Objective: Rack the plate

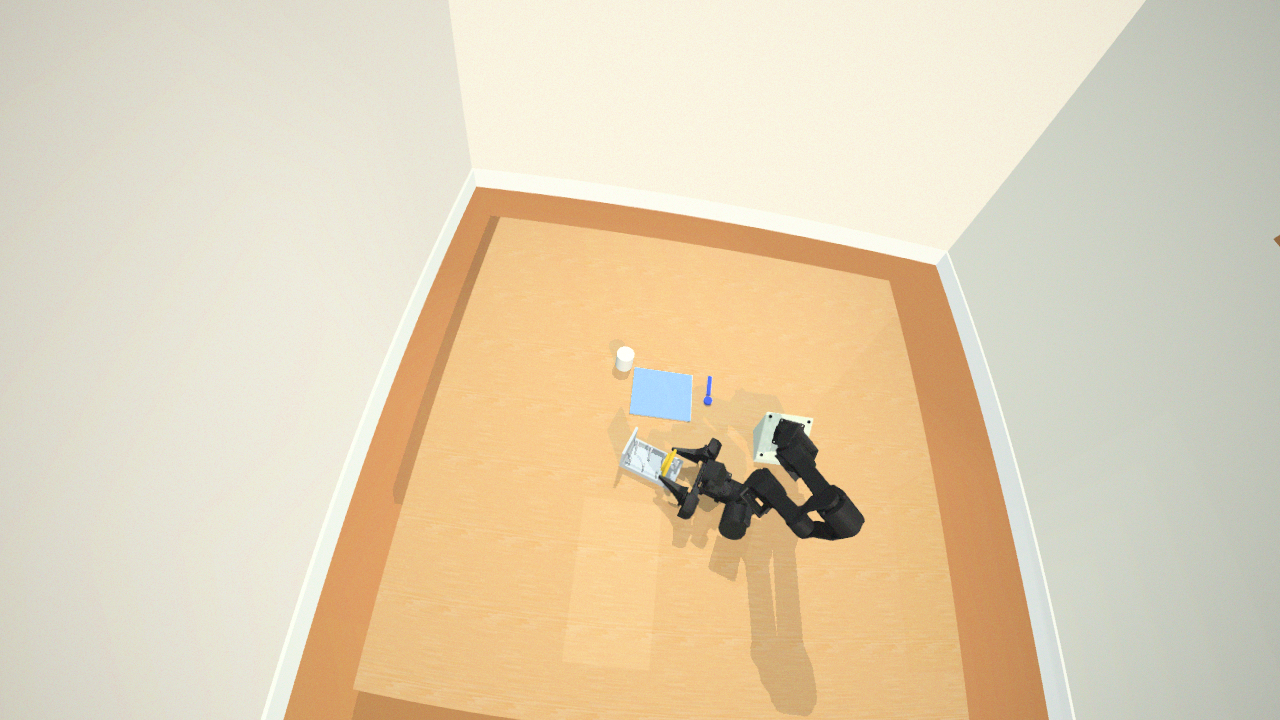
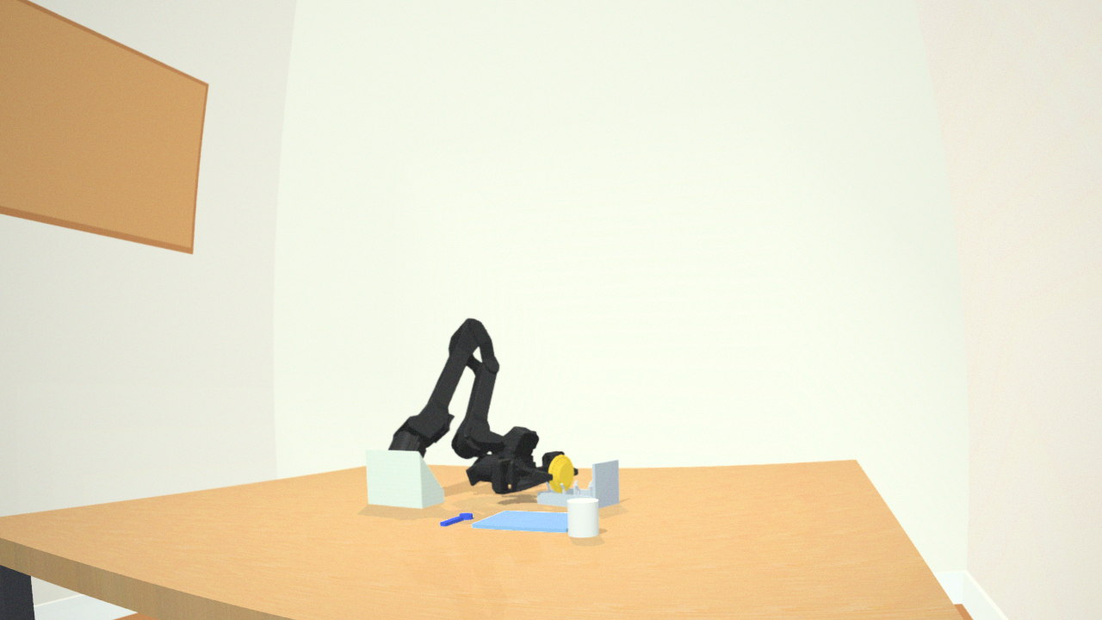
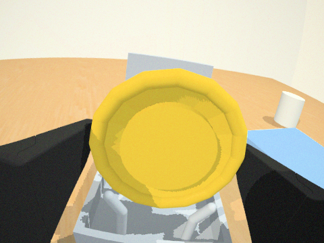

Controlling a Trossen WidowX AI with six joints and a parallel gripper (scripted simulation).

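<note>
The yellow plate is 10 mm behind my gripper tip. Also, from my gripper tip: grey dish rack 30 mm below, 30 mm ahead, 10 mm to the right; then blue utensil 230 mm to the right, 80 mm behind, 50 mm below; then white cup 260 mm to the right, 150 mm ahead, 30 mm below.
</note>
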